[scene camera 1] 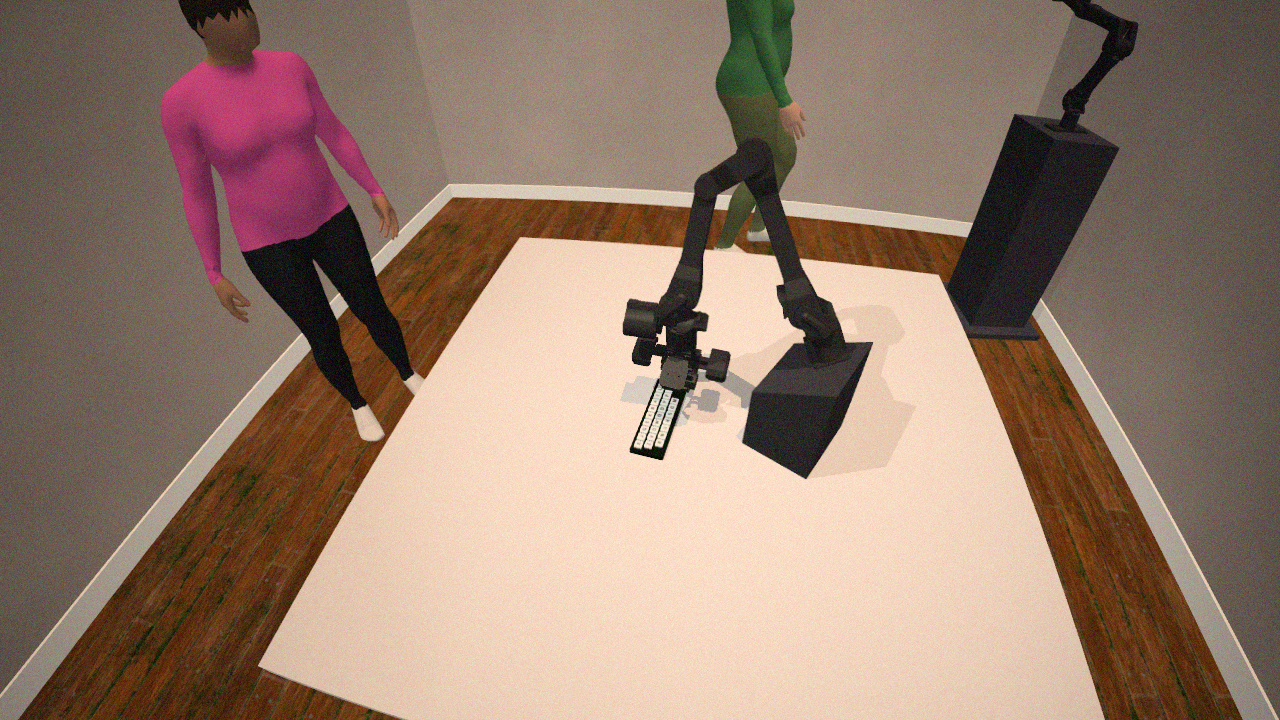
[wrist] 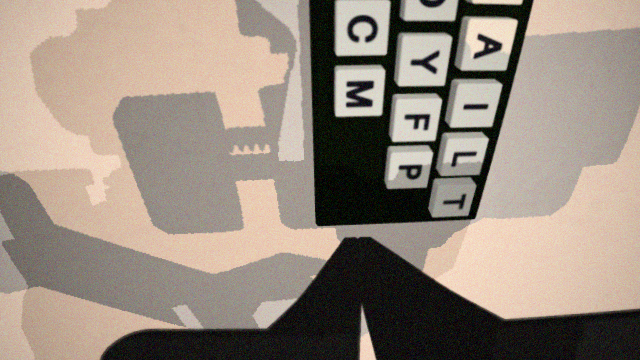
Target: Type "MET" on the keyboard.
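Where they show: gripper, between the fingertips: (wrist: 356, 250); arm's base, origin of its link: (scene camera 1: 830, 356).
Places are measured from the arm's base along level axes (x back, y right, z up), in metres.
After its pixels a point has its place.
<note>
A black keyboard (scene camera 1: 648, 453) @(x -0.321, y -0.080, z -0.187 m) (wrist: 350, 175) @(x -0.263, y 0.083, z -0.186 m) with white keys lies on the pale mat. In the wrist view its end shows the M key (wrist: 359, 92) @(x -0.272, y 0.051, z -0.181 m), the P key (wrist: 409, 168) @(x -0.284, y 0.083, z -0.181 m) and the T key (wrist: 453, 198) @(x -0.298, y 0.101, z -0.181 m) at the corner; an E key does not show there. My gripper (wrist: 356, 250) @(x -0.260, y 0.094, z -0.159 m) is shut and empty. In the wrist view its tips appear just below the keyboard's end edge, to the lower left of the T key. In the scene view the gripper is over the keyboard's far end; the exact height of the tips is hard to tell.
The arm's dark base block (scene camera 1: 792, 402) @(x -0.078, y -0.088, z -0.027 m) stands to the right of the keyboard on the mat (scene camera 1: 572, 573) @(x -0.435, y -0.323, z -0.197 m). A person in pink (scene camera 1: 259, 152) stands left of the mat, and a person in green (scene camera 1: 756, 53) behind it. Another arm stands on a dark pedestal (scene camera 1: 1029, 223) at the right.
</note>
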